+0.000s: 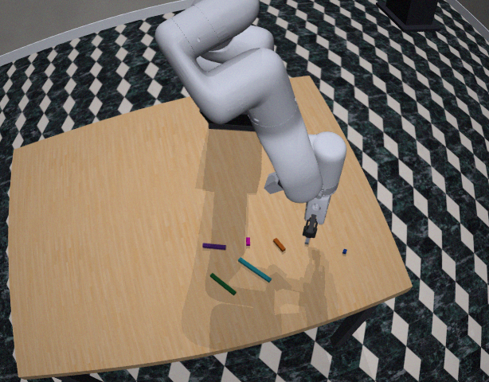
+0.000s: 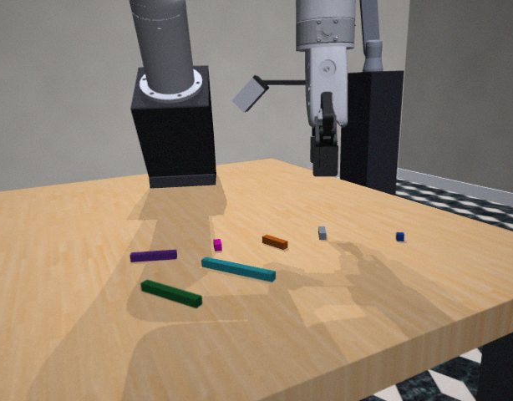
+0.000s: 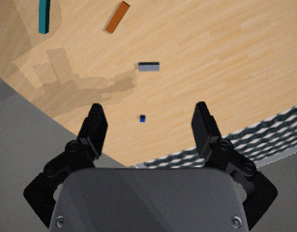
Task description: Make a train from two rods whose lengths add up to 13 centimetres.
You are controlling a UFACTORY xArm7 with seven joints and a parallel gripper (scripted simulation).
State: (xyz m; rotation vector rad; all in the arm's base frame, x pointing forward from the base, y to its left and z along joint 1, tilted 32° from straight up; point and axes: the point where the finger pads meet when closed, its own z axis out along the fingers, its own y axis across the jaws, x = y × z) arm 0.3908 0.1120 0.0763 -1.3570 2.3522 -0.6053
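My hand is 16 cm to the left of the turquoise rod, 11 cm above it and 4 cm short of it. Also, from my hand: blue rod: 11 cm below, 8 cm to the left, 7 cm ahead; grey rod: 11 cm below; orange rod: 11 cm below, 8 cm to the right, 1 cm behind.
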